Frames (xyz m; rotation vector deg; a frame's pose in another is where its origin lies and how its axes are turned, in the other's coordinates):
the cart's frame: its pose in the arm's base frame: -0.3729 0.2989 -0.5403 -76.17 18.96 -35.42
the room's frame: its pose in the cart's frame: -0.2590 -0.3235 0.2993 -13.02 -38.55 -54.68
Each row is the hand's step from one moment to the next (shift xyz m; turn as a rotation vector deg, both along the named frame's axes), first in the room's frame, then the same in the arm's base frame.
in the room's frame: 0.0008 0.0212 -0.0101 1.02 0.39 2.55
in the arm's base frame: 0.0162 -0.0162 -0.0052 1.35 2.42 -0.13
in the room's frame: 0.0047 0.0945 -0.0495 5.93 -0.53 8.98
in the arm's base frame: 0.0719 -0.0762 -0.0209 4.34 9.59 2.32
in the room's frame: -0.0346 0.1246 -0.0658 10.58 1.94 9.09
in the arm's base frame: 0.0740 -0.1085 -0.0618 8.79 9.73 5.13
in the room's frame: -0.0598 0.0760 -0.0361 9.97 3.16 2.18
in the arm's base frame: 0.0263 -0.0696 -0.0715 8.14 2.82 6.32
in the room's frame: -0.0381 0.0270 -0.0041 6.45 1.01 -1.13
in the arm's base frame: 0.0025 -0.0198 -0.0424 3.89 -0.18 5.36
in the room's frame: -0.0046 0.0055 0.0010 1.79 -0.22 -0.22
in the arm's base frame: 0.0025 -0.0017 -0.0066 0.68 0.20 1.67
